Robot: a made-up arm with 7 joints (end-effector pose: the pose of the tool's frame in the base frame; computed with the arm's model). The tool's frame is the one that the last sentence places.
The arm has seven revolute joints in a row. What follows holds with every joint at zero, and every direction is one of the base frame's. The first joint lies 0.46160 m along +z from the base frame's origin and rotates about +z. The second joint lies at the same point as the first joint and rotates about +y. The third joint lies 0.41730 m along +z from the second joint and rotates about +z. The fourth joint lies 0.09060 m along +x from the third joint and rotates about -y. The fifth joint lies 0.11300 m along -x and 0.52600 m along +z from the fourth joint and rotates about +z. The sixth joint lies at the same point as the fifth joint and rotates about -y. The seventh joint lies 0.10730 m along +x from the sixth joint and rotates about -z. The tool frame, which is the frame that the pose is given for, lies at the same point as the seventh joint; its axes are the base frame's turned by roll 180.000, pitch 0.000 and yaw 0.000 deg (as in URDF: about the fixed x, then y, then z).
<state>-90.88 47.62 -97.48 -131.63 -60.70 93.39 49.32</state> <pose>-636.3 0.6 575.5 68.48 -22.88 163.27</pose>
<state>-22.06 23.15 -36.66 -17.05 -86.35 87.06 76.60</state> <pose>457.6 -298.8 1380.4 -76.16 -48.88 114.28</pose>
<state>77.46 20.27 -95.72 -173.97 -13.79 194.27 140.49</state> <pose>341.6 -106.6 411.9 -152.78 -1.22 -141.45</pose>
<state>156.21 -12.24 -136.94 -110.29 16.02 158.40 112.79</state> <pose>733.7 172.0 757.8 -153.69 34.27 -101.79</pose>
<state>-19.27 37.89 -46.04 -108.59 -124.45 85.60 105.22</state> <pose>387.9 -695.8 412.3 33.97 -23.77 5.89</pose>
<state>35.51 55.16 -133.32 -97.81 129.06 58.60 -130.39</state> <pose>427.6 -377.3 1116.9 109.34 -24.89 109.13</pose>
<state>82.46 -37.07 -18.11 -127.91 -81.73 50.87 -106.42</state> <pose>309.9 352.1 912.0 -114.93 57.06 -174.19</pose>
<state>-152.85 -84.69 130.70 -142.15 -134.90 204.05 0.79</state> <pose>208.1 -201.2 141.6 -121.16 0.81 120.98</pose>
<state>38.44 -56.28 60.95 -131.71 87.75 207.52 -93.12</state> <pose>-231.4 342.1 846.4 68.58 -37.95 164.42</pose>
